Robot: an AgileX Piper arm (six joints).
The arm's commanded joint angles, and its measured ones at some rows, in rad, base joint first. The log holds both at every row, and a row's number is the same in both.
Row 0, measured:
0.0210, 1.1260, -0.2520, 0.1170, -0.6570, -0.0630
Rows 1 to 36, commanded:
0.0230, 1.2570, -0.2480, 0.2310, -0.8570, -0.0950
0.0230, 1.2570, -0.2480, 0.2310, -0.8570, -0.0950
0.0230, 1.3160, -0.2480, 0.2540, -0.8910, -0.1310
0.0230, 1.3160, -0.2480, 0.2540, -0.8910, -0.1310
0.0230, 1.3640, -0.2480, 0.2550, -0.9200, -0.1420
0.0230, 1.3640, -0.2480, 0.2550, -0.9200, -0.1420
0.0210, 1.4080, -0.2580, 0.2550, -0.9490, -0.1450
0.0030, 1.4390, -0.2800, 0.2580, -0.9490, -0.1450
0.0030, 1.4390, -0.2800, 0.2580, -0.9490, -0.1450
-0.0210, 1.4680, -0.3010, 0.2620, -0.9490, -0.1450
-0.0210, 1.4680, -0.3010, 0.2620, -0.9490, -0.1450
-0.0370, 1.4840, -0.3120, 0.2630, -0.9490, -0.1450
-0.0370, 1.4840, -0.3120, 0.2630, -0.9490, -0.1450
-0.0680, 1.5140, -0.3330, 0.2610, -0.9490, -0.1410
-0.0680, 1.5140, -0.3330, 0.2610, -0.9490, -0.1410
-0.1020, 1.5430, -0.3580, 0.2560, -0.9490, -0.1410
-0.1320, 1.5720, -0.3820, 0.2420, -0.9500, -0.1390
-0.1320, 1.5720, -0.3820, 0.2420, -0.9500, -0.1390
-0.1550, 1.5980, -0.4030, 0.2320, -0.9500, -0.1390
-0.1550, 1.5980, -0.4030, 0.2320, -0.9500, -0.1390
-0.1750, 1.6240, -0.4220, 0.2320, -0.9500, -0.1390
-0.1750, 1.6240, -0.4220, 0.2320, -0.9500, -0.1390
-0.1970, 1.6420, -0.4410, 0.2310, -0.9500, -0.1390
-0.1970, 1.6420, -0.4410, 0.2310, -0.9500, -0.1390
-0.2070, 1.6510, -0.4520, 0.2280, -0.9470, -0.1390
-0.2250, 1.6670, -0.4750, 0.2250, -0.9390, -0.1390
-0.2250, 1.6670, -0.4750, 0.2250, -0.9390, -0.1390
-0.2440, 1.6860, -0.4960, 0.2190, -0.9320, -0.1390
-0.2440, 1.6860, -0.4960, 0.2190, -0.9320, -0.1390
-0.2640, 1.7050, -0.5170, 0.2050, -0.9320, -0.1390
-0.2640, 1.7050, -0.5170, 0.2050, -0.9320, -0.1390
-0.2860, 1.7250, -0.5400, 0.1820, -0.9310, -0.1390
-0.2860, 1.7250, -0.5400, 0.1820, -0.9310, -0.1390
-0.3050, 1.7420, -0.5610, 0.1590, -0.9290, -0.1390
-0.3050, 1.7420, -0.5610, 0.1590, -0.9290, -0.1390
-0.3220, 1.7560, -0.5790, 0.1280, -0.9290, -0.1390
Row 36, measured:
-0.2960, 1.7410, -0.5500, 0.1760, -0.9230, -0.1390
